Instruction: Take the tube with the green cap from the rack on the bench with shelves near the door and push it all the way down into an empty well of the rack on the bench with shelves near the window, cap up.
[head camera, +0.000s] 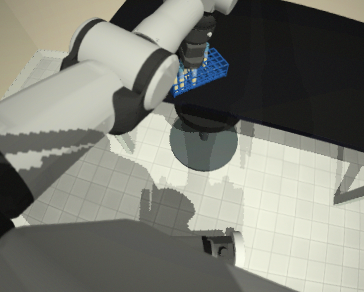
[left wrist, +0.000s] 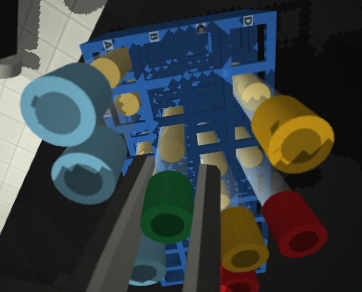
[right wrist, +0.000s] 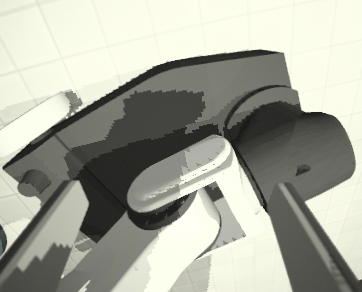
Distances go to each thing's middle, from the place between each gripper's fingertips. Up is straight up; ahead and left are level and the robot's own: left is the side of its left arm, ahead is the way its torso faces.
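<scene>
Blue tube rack (head camera: 216, 67): 60 mm below my left hand, 40 mm ahead of it and 20 mm to the right of it. Going by its middle, the blue tube rack is nearer to my left hand than to my right hand.
My right hand is 310 mm below the blue tube rack, 550 mm to the right of it and 730 mm short of it.
</scene>
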